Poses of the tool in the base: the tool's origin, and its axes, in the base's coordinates. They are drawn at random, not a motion.
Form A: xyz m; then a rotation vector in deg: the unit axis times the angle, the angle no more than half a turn.
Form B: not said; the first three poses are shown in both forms.
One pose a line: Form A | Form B
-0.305, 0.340, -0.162, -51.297, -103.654, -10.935 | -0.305, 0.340, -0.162, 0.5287, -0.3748, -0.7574, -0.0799
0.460, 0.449, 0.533, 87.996, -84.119, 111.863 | 0.460, 0.449, 0.533, 0.1277, 0.5279, -0.5046, 0.6711
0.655, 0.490, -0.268, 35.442, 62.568, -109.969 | 0.655, 0.490, -0.268, 0.4116, 0.2458, 0.4340, -0.7628
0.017, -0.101, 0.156, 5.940, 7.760, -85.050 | 0.017, -0.101, 0.156, 0.7337, 0.0471, 0.0616, -0.6751
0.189, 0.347, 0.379, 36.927, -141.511, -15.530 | 0.189, 0.347, 0.379, 0.2834, 0.2408, -0.9227, -0.1013
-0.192, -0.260, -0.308, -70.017, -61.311, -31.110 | -0.192, -0.260, -0.308, 0.6552, -0.5390, -0.4720, -0.2395
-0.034, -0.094, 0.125, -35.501, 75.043, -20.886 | -0.034, -0.094, 0.125, 0.7337, -0.2818, 0.5956, -0.1658
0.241, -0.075, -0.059, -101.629, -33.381, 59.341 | 0.241, -0.075, -0.059, 0.4823, -0.7278, -0.2390, 0.4249
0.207, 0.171, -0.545, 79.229, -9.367, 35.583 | 0.207, 0.171, -0.545, 0.7232, 0.6264, -0.0741, 0.2813
